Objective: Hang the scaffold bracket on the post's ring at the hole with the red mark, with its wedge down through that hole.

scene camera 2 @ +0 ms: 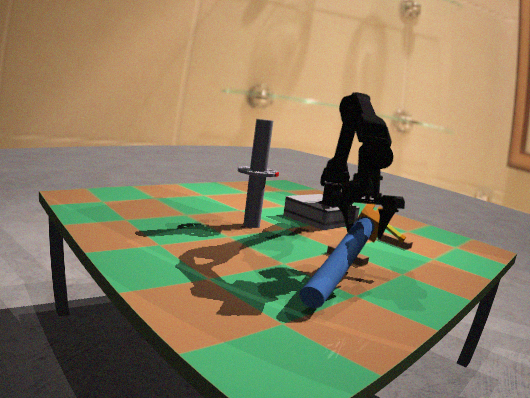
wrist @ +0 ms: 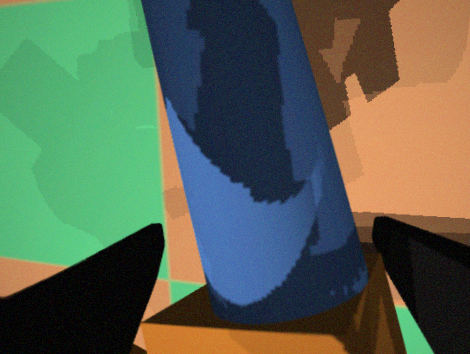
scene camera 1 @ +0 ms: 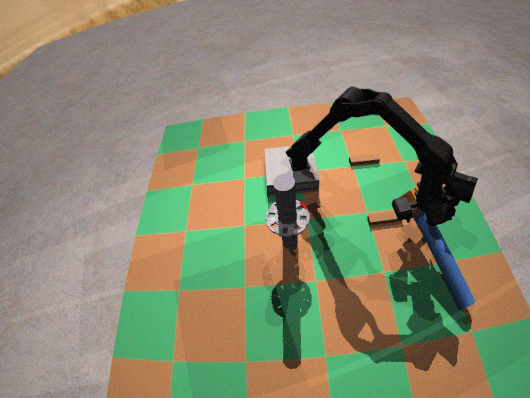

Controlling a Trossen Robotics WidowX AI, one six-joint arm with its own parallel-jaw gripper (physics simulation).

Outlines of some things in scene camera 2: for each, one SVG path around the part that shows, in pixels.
The gripper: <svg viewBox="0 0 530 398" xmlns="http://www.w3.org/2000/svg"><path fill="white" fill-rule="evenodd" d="M358 169L358 173L353 175L353 180L341 185L342 192L332 192L330 202L337 203L335 206L341 210L347 233L354 225L357 207L352 205L354 202L382 205L383 209L378 209L380 215L378 239L381 239L395 212L399 211L397 209L405 208L405 200L403 197L382 196L382 193L379 193L380 180L383 180L383 176L380 176L381 171Z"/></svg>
A scaffold bracket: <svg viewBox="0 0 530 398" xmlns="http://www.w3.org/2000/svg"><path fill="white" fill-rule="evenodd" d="M388 224L386 229L402 243L406 237ZM383 208L379 206L375 211L373 209L376 204L366 204L357 221L301 289L300 299L306 306L311 308L321 307L348 271L368 240L373 243L378 237L380 218L378 209Z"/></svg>
